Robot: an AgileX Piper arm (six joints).
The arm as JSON. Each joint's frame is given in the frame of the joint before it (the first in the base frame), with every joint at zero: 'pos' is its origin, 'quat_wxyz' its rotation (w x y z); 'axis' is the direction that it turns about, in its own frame. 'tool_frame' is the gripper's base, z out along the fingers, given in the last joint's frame.
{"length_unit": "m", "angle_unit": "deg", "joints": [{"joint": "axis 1", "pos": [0.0, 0.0, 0.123], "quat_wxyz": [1.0, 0.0, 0.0, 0.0], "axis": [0.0, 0.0, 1.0]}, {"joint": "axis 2", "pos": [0.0, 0.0, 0.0], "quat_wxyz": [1.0, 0.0, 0.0, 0.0], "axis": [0.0, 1.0, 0.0]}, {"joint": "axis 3", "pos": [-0.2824, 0.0, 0.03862], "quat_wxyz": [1.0, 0.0, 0.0, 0.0], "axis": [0.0, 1.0, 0.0]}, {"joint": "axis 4", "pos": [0.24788, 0.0, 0.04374], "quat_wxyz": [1.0, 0.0, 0.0, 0.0], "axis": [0.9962, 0.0, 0.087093]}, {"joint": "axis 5", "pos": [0.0, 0.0, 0.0], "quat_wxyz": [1.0, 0.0, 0.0, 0.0], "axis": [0.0, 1.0, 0.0]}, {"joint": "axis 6", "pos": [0.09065, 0.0, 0.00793], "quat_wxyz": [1.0, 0.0, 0.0, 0.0], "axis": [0.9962, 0.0, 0.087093]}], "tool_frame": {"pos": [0.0, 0.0, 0.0], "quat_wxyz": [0.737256, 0.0, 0.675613, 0.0]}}
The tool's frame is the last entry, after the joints.
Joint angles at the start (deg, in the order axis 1, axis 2, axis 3, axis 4, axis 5, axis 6):
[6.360, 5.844, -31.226, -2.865, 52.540, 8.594]
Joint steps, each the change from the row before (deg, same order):
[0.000, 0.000, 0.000, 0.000, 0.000, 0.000]
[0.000, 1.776, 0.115, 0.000, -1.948, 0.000]
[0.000, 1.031, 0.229, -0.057, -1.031, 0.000]
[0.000, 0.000, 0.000, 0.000, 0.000, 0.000]
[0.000, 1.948, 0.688, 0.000, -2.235, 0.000]
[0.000, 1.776, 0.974, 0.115, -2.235, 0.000]
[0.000, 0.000, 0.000, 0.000, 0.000, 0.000]
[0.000, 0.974, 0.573, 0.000, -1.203, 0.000]
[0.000, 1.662, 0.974, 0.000, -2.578, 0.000]
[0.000, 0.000, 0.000, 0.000, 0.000, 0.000]
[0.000, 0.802, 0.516, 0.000, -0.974, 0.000]
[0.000, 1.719, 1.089, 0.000, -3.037, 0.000]
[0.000, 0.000, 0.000, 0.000, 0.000, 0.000]
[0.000, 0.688, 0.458, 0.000, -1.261, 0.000]
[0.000, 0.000, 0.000, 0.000, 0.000, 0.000]
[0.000, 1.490, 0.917, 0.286, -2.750, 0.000]
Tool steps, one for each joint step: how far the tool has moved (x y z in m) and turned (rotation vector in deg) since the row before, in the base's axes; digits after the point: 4 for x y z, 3 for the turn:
[0.0000, 0.0000, 0.0000, 0.000, 0.000, 0.000]
[0.0069, 0.0009, 0.0018, -0.042, -0.060, 0.085]
[0.0042, 0.0005, -0.0001, -0.100, 0.221, 0.019]
[0.0000, 0.0000, 0.0000, 0.000, 0.000, 0.000]
[0.0085, 0.0011, -0.0013, -0.094, 0.396, 0.102]
[0.0082, 0.0012, -0.0031, 0.004, 0.521, 0.148]
[0.0000, 0.0000, 0.0000, 0.000, 0.000, 0.000]
[0.0044, 0.0006, -0.0021, -0.059, 0.341, 0.055]
[0.0077, 0.0010, -0.0030, -0.048, 0.056, 0.119]
[0.0000, 0.0000, 0.0000, 0.000, 0.000, 0.000]
[0.0035, 0.0004, -0.0022, -0.052, 0.341, 0.046]
[0.0078, 0.0011, -0.0035, -0.013, -0.228, 0.144]
[0.0000, 0.0000, 0.0000, 0.000, 0.000, 0.000]
[0.0031, 0.0004, -0.0015, -0.001, -0.114, 0.060]
[0.0000, 0.0000, 0.0000, 0.000, 0.000, 0.000]
[0.0064, 0.0011, -0.0031, 0.292, -0.310, 0.181]

